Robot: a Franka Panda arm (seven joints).
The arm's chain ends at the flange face. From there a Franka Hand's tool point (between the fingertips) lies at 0.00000 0.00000 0.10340 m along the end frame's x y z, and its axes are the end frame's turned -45 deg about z.
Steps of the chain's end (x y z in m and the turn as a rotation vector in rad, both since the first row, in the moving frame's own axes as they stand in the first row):
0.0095 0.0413 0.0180 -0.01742 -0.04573 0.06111
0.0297 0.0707 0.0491 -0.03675 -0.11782 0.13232
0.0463 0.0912 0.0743 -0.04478 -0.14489 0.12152
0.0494 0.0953 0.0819 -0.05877 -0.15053 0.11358
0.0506 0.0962 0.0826 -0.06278 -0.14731 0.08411
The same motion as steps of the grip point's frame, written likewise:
-0.0270 0.0337 0.0179 0.02002 -0.04465 0.06111
-0.0398 0.0644 0.0483 0.05733 -0.10930 0.13232
-0.0451 0.0891 0.0731 0.07079 -0.13412 0.12152
-0.0473 0.0948 0.0806 0.06488 -0.14800 0.11358
-0.0473 0.0970 0.0813 0.05977 -0.14856 0.08411

